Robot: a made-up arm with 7 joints.
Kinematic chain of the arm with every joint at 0, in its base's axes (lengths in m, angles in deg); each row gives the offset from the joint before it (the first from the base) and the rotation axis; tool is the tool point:
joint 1: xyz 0 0 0.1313 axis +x
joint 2: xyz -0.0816 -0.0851 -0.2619 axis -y
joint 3: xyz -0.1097 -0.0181 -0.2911 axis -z
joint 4: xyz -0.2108 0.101 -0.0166 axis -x
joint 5: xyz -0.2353 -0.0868 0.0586 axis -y
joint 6: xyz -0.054 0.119 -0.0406 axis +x
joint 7: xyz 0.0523 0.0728 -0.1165 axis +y
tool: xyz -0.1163 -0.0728 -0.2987
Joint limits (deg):
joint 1: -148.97..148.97
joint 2: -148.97..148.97
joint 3: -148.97..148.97
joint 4: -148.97..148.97
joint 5: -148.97..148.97
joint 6: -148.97..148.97
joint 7: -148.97..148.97
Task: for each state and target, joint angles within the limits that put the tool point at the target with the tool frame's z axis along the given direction. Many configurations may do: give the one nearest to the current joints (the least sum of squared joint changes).
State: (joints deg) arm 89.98 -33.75 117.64 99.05 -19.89 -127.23 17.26
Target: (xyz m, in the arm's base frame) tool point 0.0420 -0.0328 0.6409 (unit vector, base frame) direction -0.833 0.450 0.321
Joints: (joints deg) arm 126.53 -42.27 95.03 94.08 29.05 -99.61 -3.25
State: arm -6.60 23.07 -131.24 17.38 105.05 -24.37 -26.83
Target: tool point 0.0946 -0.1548 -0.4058 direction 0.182 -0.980 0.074
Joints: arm -7.50 31.36 -127.24 8.56 80.63 -31.30 -11.85
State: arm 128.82 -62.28 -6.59 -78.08 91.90 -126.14 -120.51
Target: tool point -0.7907 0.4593 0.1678 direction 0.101 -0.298 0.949
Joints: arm 132.61 -25.57 12.61 -86.95 94.68 -91.47 -106.73
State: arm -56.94 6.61 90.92 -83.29 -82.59 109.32 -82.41
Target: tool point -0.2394 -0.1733 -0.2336 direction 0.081 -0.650 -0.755
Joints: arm -53.27 46.88 70.15 -124.92 -69.72 109.74 -72.48
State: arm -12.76 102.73 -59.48 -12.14 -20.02 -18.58 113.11
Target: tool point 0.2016 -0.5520 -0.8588 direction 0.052 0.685 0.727
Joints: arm -5.48 91.49 -37.08 -9.35 -4.55 -18.36 89.66
